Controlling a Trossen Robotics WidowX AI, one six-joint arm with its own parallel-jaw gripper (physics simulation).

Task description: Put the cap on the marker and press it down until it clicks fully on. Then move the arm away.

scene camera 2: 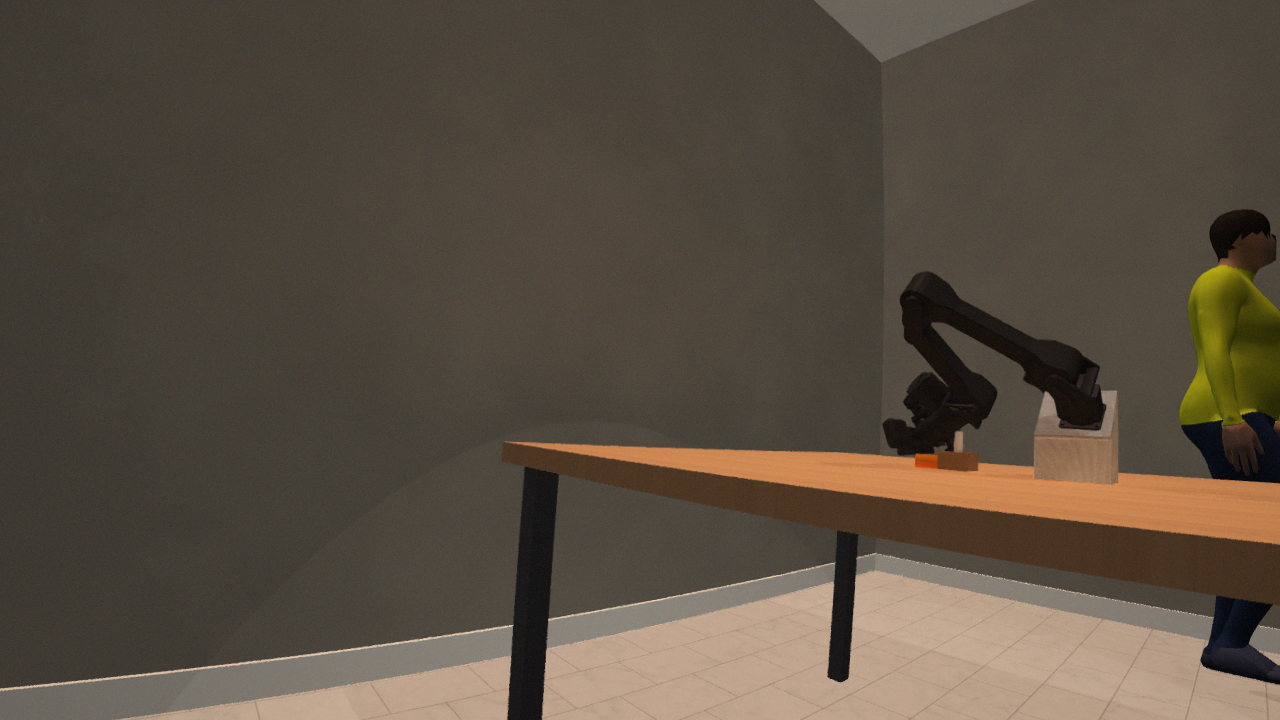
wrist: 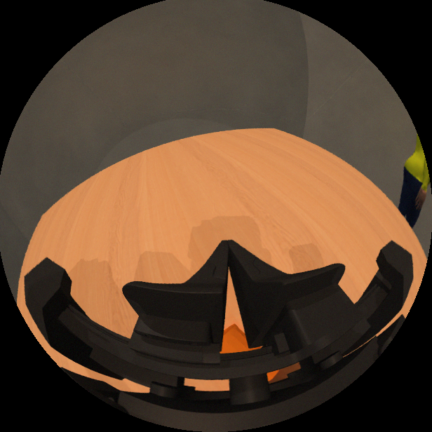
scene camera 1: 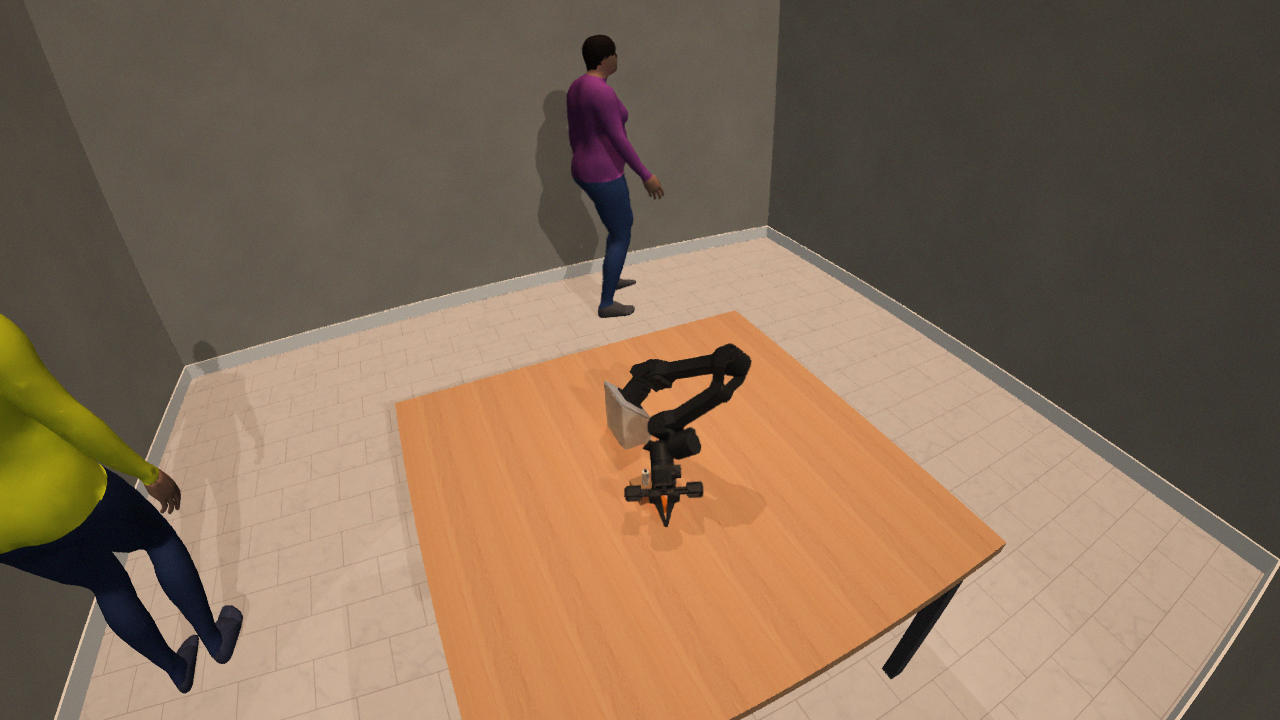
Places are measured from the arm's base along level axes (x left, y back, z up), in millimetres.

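Pixels of known places: gripper, fingertip midpoint: (scene camera 2: 898, 453) (scene camera 1: 666, 526); arm's base, link origin: (scene camera 2: 1082, 416) (scene camera 1: 629, 398).
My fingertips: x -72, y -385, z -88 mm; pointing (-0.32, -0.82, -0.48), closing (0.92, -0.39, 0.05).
Ahead of a thing's pixels: the offset from my fingertips to its middle. Level surfaces: height alone.
The light-coloured marker {dx +10, dy +139, dz +38 mm} (scene camera 1: 644, 477) (scene camera 2: 958, 441) stands upright at a small brown block {dx +10, dy +139, dz -7 mm} (scene camera 2: 957, 461), close beside the arm's wrist. A small orange block {dx +29, dy +82, dz -11 mm} (scene camera 2: 926, 461) (wrist: 234, 341) lies on the table next to the brown block, partly hidden under the gripper. The cap cannot be told apart at this size, and whether it is on the marker cannot be seen. My gripper (scene camera 1: 665, 522) (wrist: 226, 244) is shut with nothing between its fingertips. It is low over the table, its tips pointing forward, past the orange block. The marker does not show in the wrist view.
The wooden table {dz -26 mm} (scene camera 1: 554, 582) (scene camera 2: 716, 474) (wrist: 165, 185) carries the arm's pale angled base (scene camera 1: 626, 420) (scene camera 2: 1074, 456). A person in purple (scene camera 1: 597, 134) stands behind the table. A person in yellow (scene camera 1: 44, 456) (scene camera 2: 1226, 358) (wrist: 417, 165) stands beyond another side.
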